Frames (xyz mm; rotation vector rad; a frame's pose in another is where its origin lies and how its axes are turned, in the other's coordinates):
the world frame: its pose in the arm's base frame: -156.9 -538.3 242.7 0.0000 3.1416 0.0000
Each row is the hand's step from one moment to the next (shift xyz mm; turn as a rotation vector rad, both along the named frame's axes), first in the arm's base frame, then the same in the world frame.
Working: the arm's base frame: its pose in the world frame: -156.9 538.3 242.7 0.0000 3.1416 0.0000

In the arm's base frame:
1: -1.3 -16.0 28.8 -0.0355 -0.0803 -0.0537
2: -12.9 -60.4 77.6 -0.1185 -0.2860 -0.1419
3: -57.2 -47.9 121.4 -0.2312 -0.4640 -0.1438
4: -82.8 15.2 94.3 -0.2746 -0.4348 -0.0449
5: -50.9 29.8 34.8 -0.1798 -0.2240 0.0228
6: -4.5 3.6 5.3 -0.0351 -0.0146 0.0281
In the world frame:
1: 1.3 -16.0 -28.8 0.0355 -0.0803 0.0537
2: 12.9 -60.4 -77.6 0.1185 -0.2860 0.1419
3: 57.2 -47.9 -121.4 0.2312 -0.4640 0.1438
4: 82.8 15.2 -94.3 0.2746 -0.4348 0.0449
5: 50.9 29.8 -34.8 0.1798 -0.2240 -0.0228
6: 4.5 3.6 -5.3 0.0351 -0.0146 -0.0281

